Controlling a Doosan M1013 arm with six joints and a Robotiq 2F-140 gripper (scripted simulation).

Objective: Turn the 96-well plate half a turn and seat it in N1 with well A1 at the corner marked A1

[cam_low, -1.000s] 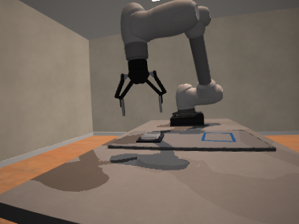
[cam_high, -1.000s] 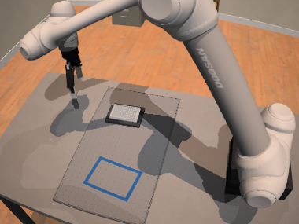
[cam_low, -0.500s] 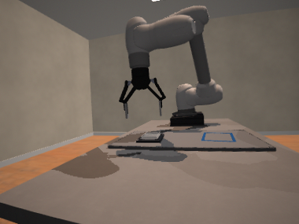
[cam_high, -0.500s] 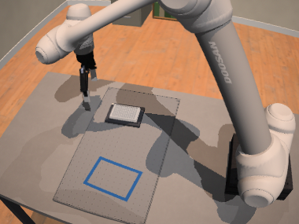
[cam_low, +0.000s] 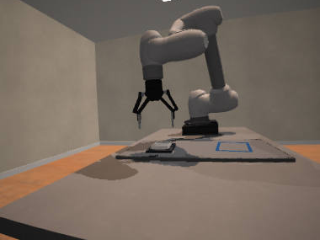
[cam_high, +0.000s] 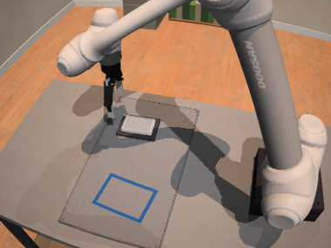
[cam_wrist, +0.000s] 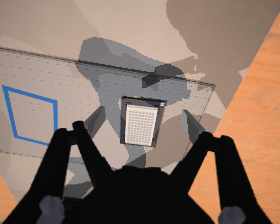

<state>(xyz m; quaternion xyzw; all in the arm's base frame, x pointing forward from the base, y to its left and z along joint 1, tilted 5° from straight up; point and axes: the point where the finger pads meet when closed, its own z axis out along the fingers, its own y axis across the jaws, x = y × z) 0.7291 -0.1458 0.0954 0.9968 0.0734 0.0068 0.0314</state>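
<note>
My hand is 110 mm above the white 96-well plate, 90 mm past it and 10 mm to the left of it. Also, from my hand: corner mark: 110 mm below, 50 mm to the right, 10 mm behind; plate nest N1: 120 mm below, 90 mm behind, 10 mm to the right.
</note>
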